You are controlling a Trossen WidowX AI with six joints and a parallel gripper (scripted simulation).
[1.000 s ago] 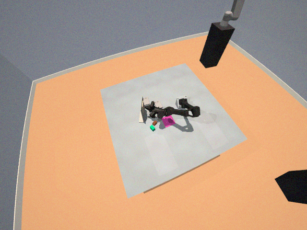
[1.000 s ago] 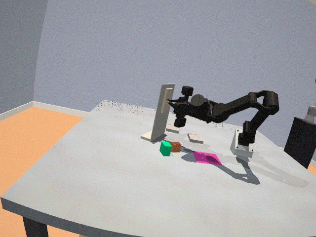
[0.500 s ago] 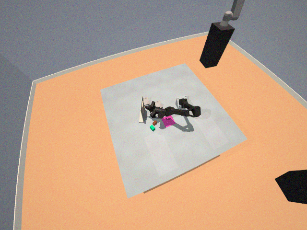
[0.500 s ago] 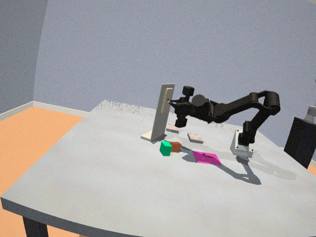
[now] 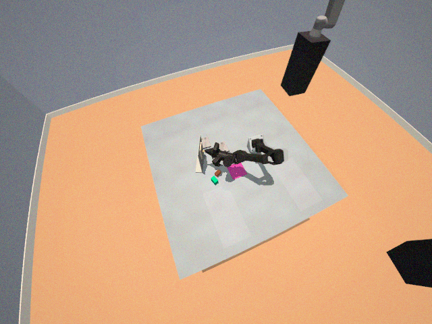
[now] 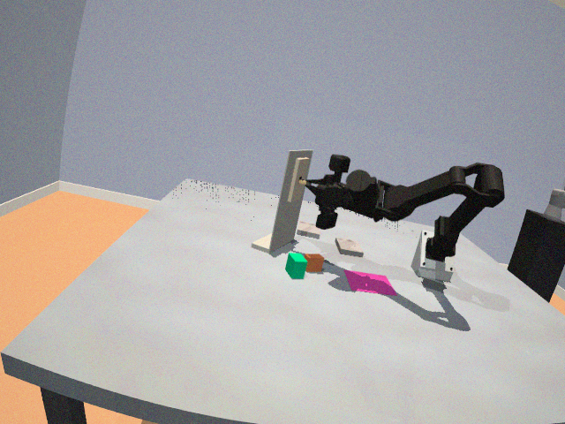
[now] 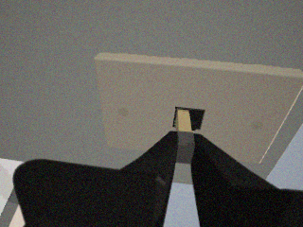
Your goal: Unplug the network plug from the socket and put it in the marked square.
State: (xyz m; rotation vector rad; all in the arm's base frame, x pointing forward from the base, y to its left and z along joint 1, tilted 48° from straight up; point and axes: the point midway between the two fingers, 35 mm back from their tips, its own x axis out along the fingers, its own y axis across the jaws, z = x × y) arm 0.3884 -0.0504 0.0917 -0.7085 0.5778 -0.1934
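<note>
Right now my gripper tip is 21 cm past the marked square, 18 cm above it and 13 cm to the right of it. The rest, counted from my gripper tip: network plug right at my gripper tip; then cream upright panel 7 cm below, 4 cm ahead, 1 cm to the right; then brown cube 17 cm below, 12 cm to the left, 6 cm behind.
</note>
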